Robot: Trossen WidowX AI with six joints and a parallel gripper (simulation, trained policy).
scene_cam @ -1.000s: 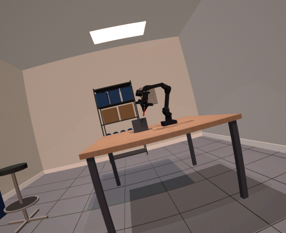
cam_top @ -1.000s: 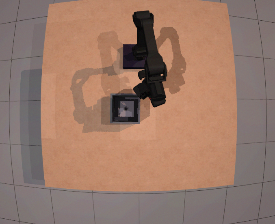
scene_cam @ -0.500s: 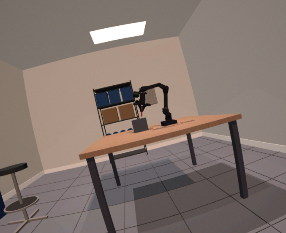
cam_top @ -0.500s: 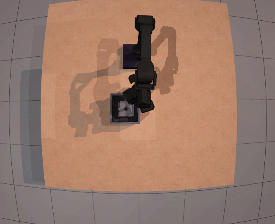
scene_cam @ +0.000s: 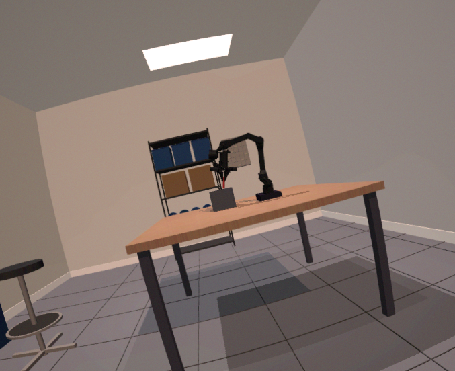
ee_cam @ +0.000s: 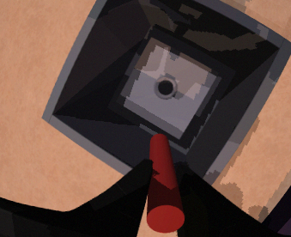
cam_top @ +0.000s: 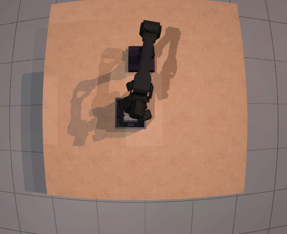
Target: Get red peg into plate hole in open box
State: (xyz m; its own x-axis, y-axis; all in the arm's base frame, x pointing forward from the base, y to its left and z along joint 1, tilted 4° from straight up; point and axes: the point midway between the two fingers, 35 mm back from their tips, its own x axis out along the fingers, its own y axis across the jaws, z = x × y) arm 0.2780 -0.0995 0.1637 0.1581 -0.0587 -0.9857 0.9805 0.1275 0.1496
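Now: gripper tip 140 mm above the plate, 40 mm to the left of it and 30 mm short of it. Round my gripper tip: red peg: 10 mm below.
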